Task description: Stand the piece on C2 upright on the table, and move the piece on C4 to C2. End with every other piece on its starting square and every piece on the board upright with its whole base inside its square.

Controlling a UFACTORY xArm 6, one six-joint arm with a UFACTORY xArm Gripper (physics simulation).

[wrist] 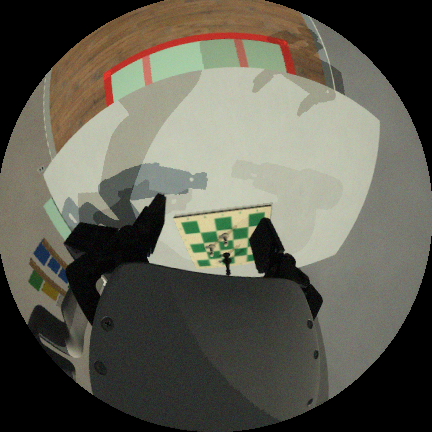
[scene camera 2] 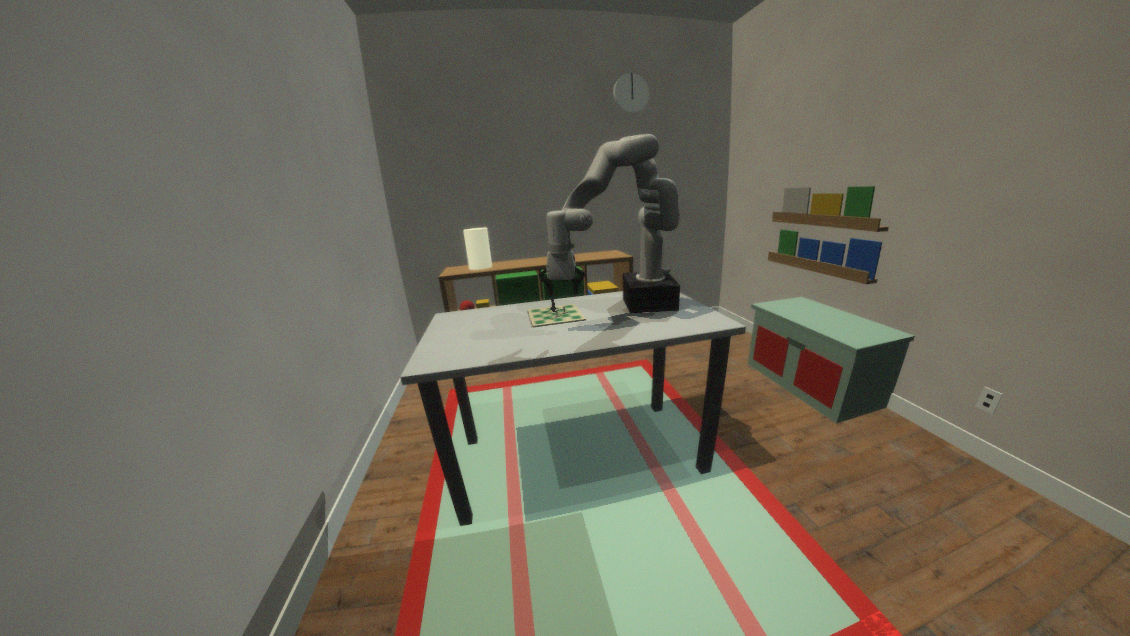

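Seen in the pictures: gripper, fingertip midpoint: (wrist: pixel 212 218) (scene camera 2: pixel 563 295); arm's base at its link origin: (scene camera 2: pixel 650 278).
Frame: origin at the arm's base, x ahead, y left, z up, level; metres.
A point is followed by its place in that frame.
Observation:
The green and cream board (scene camera 2: pixel 537 319) @[x 0.516, y -0.048, z -0.114 m] (wrist: pixel 206 224) @[x 0.403, y 0.006, z -0.114 m] lies on the table. A dark piece (scene camera 2: pixel 553 306) @[x 0.422, y -0.116, z -0.093 m] (wrist: pixel 227 262) @[x 0.422, y -0.115, z -0.083 m] is near the board's bottom edge in the wrist view. Two lighter pieces are close together in the wrist view: one piece (wrist: pixel 224 238) @[x 0.433, y -0.038, z -0.102 m] near the board's middle, the other piece (wrist: pixel 210 249) @[x 0.389, y -0.066, z -0.100 m] lower and to the left. Square labels are too small to read, and whether each piece is upright or lying is unclear. My gripper (scene camera 2: pixel 563 293) @[x 0.453, y 0.123, z 0.022 m] (wrist: pixel 212 218) @[x 0.453, y 0.123, z 0.022 m] is open and empty, fingers wide apart, above the board; its right finger covers part of the board in the wrist view.
The board lies on the grey table (scene camera 2: pixel 474 347) @[x 0.791, y 0.102, z -0.120 m] (wrist: pixel 280 120) @[x 0.596, y 0.185, z -0.120 m], left of the black robot base block (scene camera 2: pixel 650 293) @[x 0.060, y 0.093, z -0.038 m] in the scene view. Arm shadows fall across the tabletop. A low shelf (scene camera 2: pixel 506 265) with a lamp (scene camera 2: pixel 477 248) stands behind the table.

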